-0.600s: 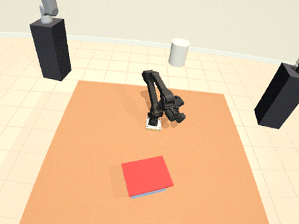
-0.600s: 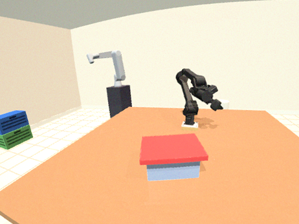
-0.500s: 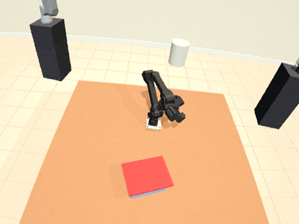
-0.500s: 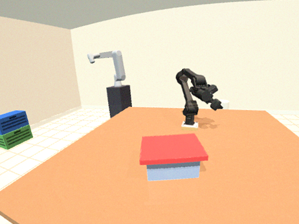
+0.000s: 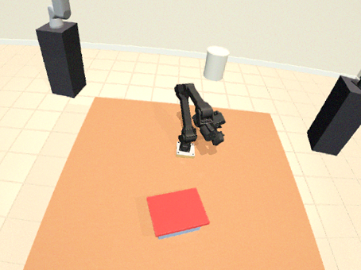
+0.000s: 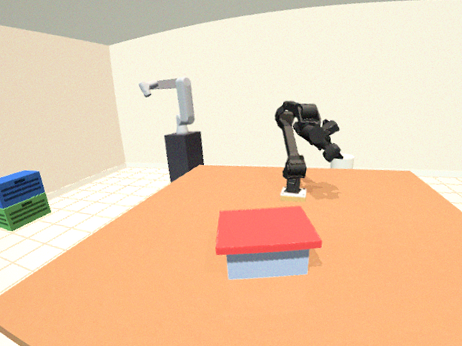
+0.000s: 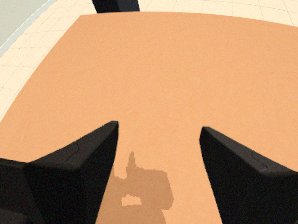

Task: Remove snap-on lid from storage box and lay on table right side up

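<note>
My gripper tip is now 47 cm short of the red lid, 15 cm to the left of it and 8 cm above it. From my gripper tip the other things lie so: grey-blue storage box (47 cm ahead, 15 cm to the right, 13 cm below).
</note>
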